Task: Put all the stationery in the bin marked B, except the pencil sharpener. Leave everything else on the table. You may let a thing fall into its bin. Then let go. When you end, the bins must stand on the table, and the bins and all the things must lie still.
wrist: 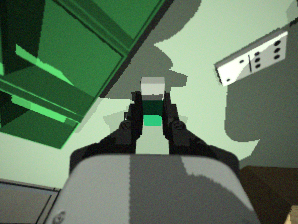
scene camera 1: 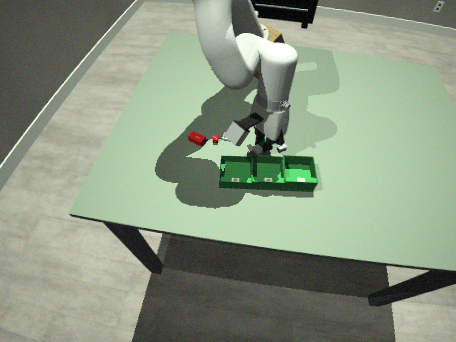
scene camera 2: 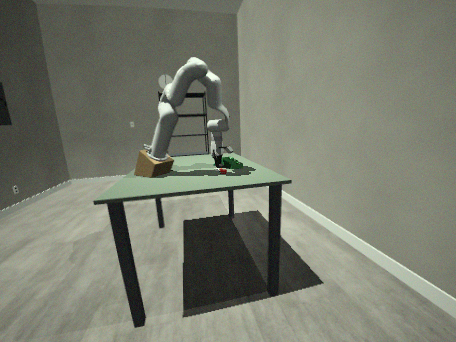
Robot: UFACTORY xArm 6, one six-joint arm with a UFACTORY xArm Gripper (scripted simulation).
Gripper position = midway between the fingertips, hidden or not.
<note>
In view: my gripper (scene camera 1: 262, 146), a green bin (scene camera 1: 267, 172) and a white domino (wrist: 269, 50).
The green bin also shows in the wrist view (wrist: 62, 64). My gripper also shows in the wrist view (wrist: 152, 102).
</note>
